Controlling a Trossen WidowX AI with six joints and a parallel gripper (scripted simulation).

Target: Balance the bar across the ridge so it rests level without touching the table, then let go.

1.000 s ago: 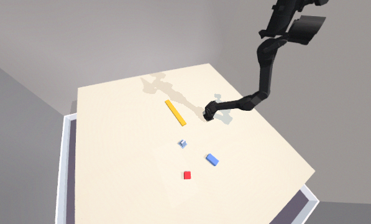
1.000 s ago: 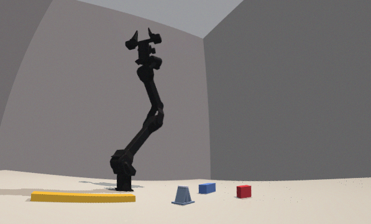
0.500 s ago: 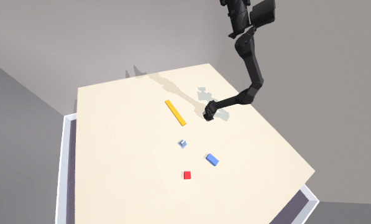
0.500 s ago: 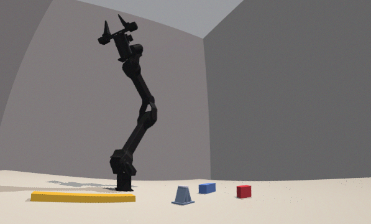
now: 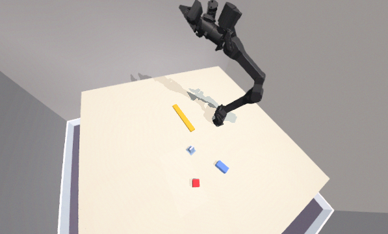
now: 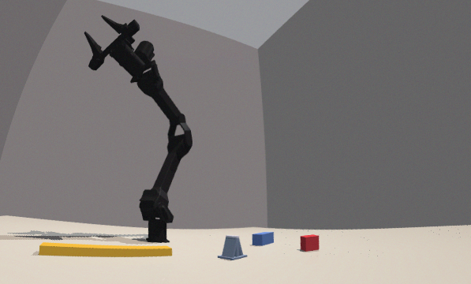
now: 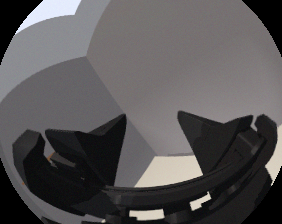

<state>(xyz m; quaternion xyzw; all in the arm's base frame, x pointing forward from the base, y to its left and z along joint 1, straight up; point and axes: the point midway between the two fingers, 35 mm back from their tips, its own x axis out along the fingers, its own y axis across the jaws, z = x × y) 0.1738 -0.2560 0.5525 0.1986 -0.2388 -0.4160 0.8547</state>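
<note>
The yellow bar is 3 cm ahead of my gripper tip, 15 cm to the left of it and 55 cm below it. The rest, counted from my gripper tip: blue block: 3 cm behind, 56 cm to the left, 54 cm below; then red cube: 14 cm ahead, 56 cm to the left, 54 cm below.
</note>
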